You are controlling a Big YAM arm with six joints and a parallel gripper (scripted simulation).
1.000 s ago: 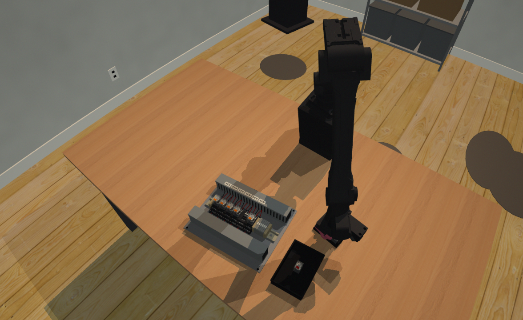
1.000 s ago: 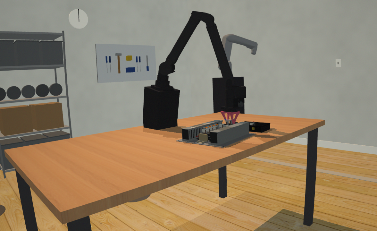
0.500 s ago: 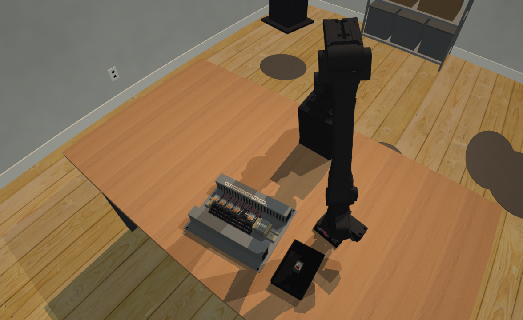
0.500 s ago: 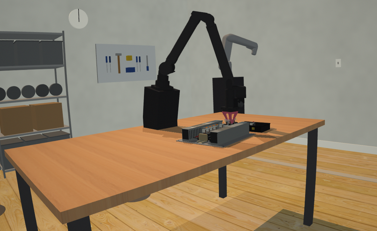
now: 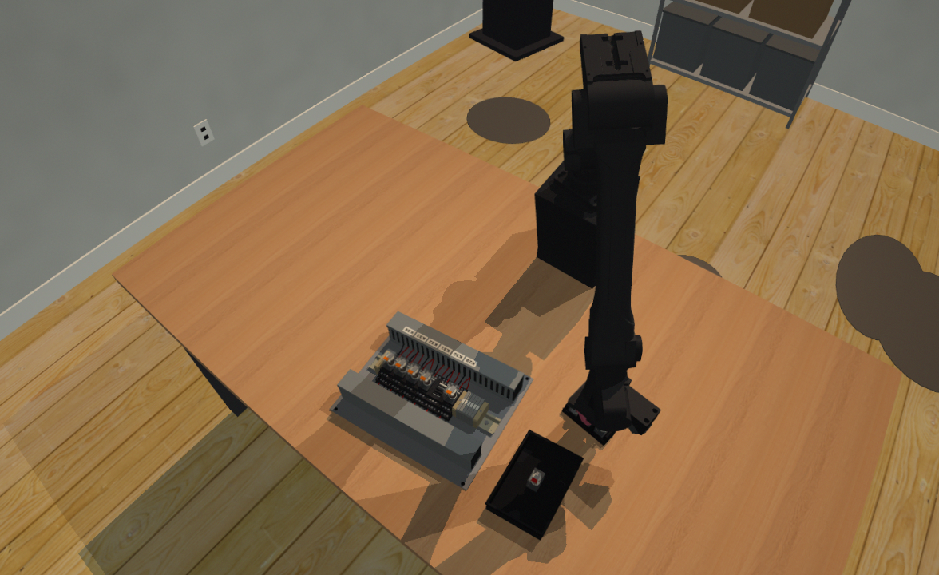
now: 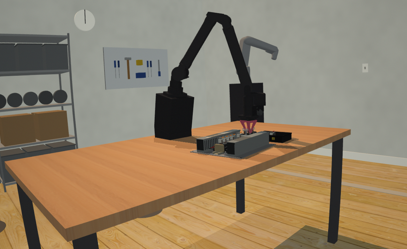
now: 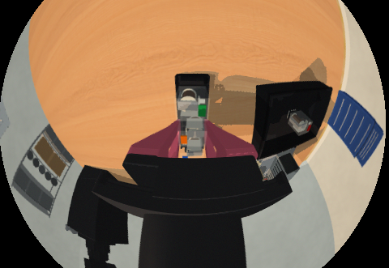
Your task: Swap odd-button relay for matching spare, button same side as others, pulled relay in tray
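My gripper is now 2 cm above the black spare holder. Also, from my hand: blue-button relay 3 cm to the right; black tray 17 cm ahead, 2 cm to the left, 1 cm below; green-button relay 3 cm to the left.
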